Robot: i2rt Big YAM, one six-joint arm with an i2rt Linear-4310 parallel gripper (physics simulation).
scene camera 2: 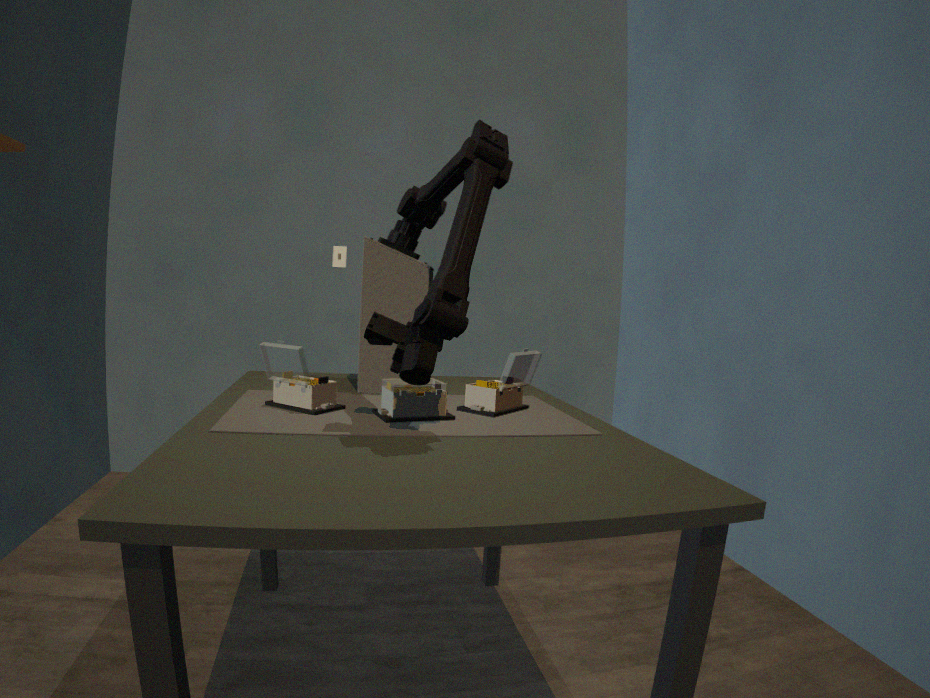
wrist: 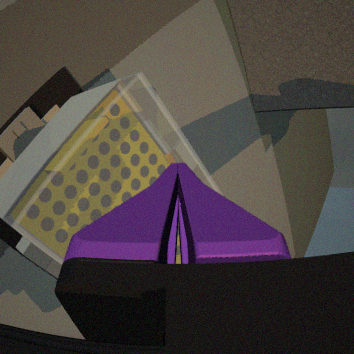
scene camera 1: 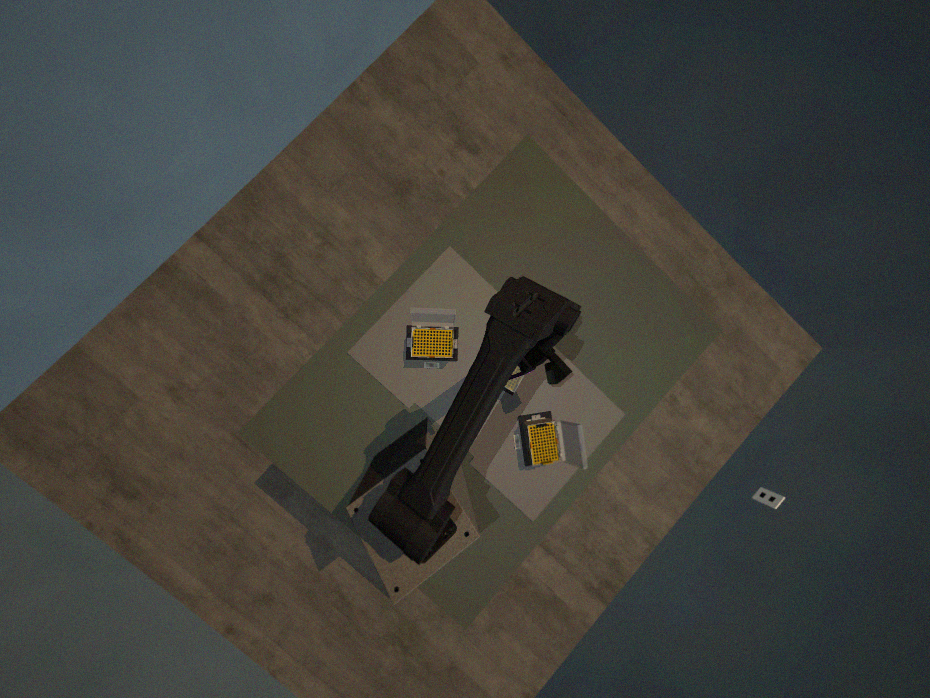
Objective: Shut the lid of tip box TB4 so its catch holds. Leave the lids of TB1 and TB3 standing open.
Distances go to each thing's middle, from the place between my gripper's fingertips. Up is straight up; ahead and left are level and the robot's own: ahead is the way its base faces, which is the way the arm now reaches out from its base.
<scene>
My hand is 9 cm past the yellow rack [scene camera 1: 425, 342], 22 cm to the right of it and 2 cm above it.
</scene>
